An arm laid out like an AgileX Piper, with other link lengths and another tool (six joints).
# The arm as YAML. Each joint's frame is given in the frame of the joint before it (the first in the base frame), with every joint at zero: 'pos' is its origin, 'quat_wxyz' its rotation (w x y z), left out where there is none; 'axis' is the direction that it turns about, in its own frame. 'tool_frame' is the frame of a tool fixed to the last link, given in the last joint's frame.
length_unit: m
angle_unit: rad
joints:
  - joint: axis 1
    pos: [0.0, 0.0, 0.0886]
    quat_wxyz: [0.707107, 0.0, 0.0, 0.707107]
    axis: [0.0, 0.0, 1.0]
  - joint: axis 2
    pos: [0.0, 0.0, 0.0]
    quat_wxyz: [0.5, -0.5, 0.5, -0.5]
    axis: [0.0, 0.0, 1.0]
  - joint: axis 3
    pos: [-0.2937, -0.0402, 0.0]
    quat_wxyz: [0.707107, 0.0, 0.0, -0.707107]
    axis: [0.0, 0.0, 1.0]
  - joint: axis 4
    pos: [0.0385, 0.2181, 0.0]
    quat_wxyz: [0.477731, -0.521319, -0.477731, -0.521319]
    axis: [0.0, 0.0, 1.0]
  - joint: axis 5
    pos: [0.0, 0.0, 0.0]
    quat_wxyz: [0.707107, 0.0, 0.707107, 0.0]
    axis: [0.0, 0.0, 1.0]
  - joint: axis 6
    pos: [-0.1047, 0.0, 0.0]
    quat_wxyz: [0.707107, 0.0, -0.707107, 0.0]
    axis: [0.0, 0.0, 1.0]
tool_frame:
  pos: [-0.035, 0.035, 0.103]
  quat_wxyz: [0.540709, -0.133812, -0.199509, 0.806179]
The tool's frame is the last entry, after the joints.
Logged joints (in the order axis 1, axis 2, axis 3, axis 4, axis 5, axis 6), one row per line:
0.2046, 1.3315, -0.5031, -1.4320, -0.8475, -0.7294
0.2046, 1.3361, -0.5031, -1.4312, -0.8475, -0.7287
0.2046, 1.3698, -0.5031, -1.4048, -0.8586, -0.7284
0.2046, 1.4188, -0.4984, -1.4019, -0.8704, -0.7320
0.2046, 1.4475, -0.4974, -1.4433, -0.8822, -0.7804
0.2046, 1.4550, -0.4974, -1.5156, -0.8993, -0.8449
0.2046, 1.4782, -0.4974, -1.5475, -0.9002, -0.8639
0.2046, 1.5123, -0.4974, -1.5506, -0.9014, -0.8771
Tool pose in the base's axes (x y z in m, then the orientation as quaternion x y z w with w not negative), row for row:
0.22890, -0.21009, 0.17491, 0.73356, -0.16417, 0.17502, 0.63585
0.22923, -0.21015, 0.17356, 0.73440, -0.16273, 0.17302, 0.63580
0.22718, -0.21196, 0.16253, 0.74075, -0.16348, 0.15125, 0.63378
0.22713, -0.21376, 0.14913, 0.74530, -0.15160, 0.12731, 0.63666
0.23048, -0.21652, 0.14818, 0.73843, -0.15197, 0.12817, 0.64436
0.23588, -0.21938, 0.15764, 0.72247, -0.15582, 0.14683, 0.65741
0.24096, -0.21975, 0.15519, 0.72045, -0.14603, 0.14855, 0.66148
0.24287, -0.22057, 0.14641, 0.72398, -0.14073, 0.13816, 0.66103
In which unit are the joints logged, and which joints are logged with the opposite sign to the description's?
The joints are logged in radians. Opposite sign: axis 1, axis 5, axis 6.
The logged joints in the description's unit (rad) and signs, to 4 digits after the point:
-0.2046, 1.3315, -0.5031, -1.4320, 0.8475, 0.7294
-0.2046, 1.3361, -0.5031, -1.4312, 0.8475, 0.7287
-0.2046, 1.3698, -0.5031, -1.4048, 0.8586, 0.7284
-0.2046, 1.4188, -0.4984, -1.4019, 0.8704, 0.7320
-0.2046, 1.4475, -0.4974, -1.4433, 0.8822, 0.7804
-0.2046, 1.4550, -0.4974, -1.5156, 0.8993, 0.8449
-0.2046, 1.4782, -0.4974, -1.5475, 0.9002, 0.8639
-0.2046, 1.5123, -0.4974, -1.5506, 0.9014, 0.8771

